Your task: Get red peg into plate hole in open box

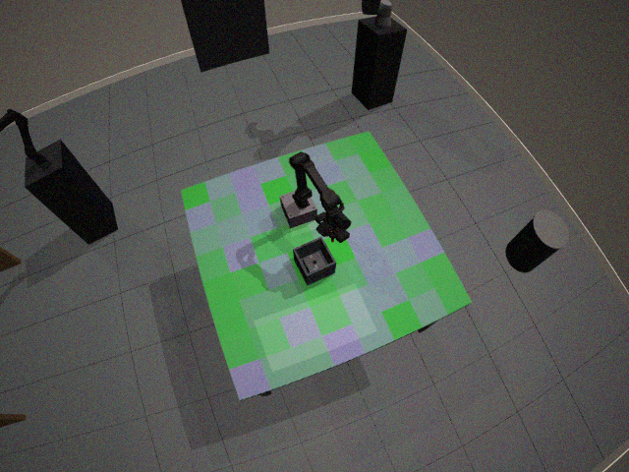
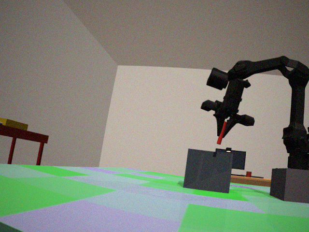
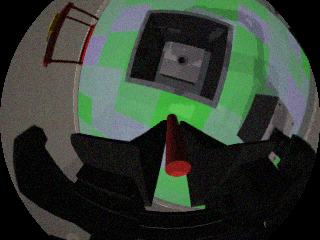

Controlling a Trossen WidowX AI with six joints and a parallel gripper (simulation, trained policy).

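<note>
The light plate is 14 cm below my gripper tip, 11 cm to the right of it and 2 cm ahead of it. Round my gripper tip: red peg (1 cm above).
</note>
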